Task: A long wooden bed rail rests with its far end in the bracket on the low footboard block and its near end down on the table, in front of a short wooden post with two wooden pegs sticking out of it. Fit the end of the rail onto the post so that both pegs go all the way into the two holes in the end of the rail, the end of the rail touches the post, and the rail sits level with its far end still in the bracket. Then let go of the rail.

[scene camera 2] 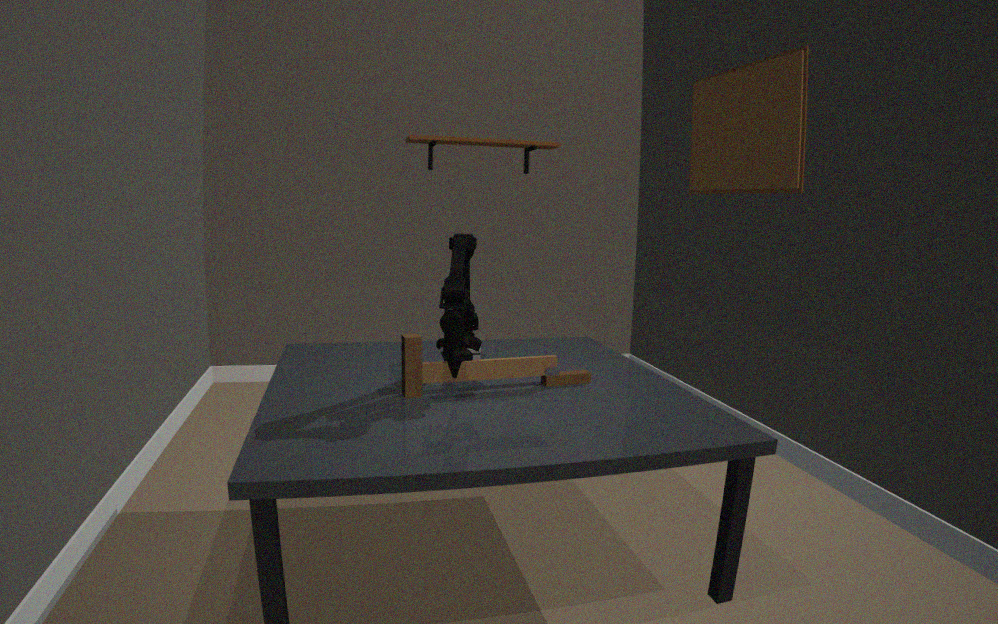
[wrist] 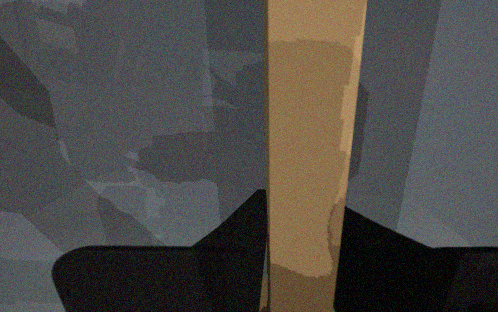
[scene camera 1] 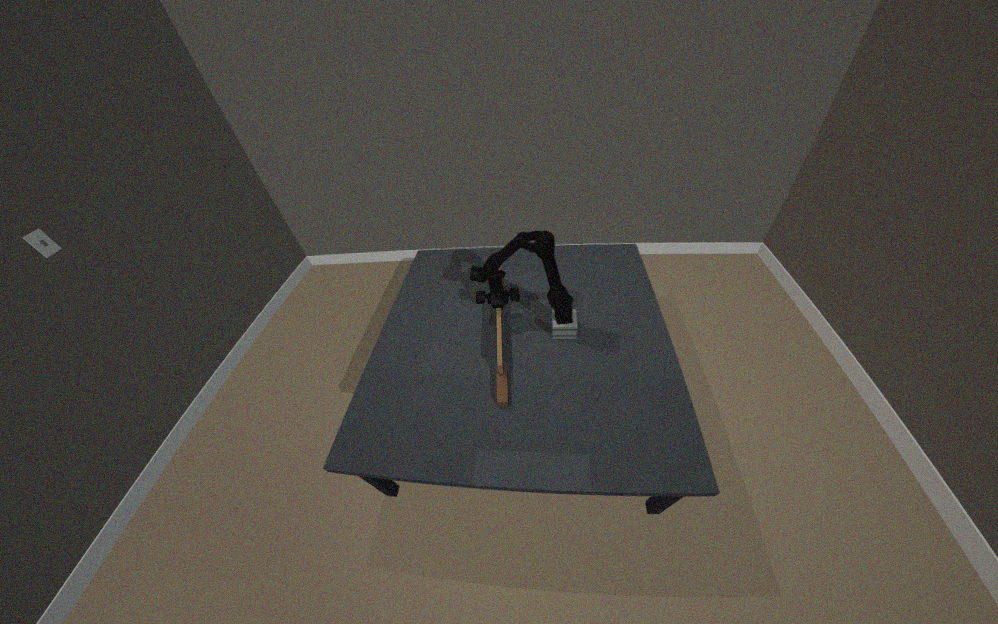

Scene:
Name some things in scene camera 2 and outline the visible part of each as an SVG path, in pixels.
The gripper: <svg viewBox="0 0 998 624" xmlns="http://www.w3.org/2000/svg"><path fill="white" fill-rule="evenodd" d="M464 326L454 333L443 331L444 338L439 338L436 341L438 349L443 347L441 355L444 361L447 361L453 379L457 378L462 361L473 360L473 354L467 348L479 351L482 343L479 338L475 337L473 332L468 331L466 333Z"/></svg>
A long wooden rail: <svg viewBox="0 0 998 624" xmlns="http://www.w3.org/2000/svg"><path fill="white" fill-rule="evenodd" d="M558 356L462 361L457 378L455 379L452 378L447 361L422 363L422 383L432 384L545 376L546 368L557 367Z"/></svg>

